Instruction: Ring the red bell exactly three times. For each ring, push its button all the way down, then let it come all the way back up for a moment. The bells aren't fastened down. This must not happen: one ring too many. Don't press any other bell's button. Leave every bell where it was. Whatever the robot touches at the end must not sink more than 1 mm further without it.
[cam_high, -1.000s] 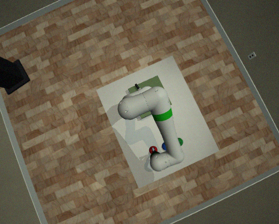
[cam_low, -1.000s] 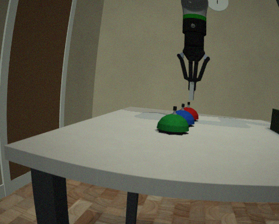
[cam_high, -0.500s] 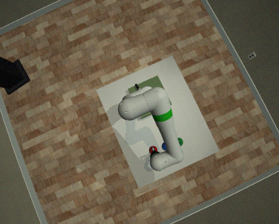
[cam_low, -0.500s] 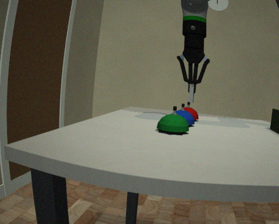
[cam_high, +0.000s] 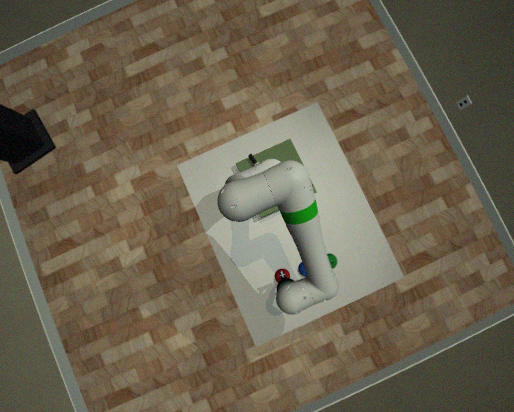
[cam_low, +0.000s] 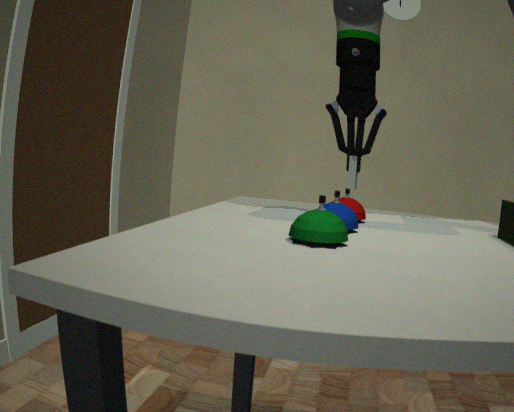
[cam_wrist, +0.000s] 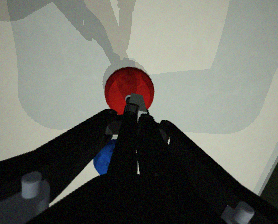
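My hand is 10 mm short of the red bell and 60 mm above it. Round my hand: blue bell 40 mm ahead, 130 mm to the left, 60 mm below; green bell 80 mm ahead, 260 mm to the left, 60 mm below.
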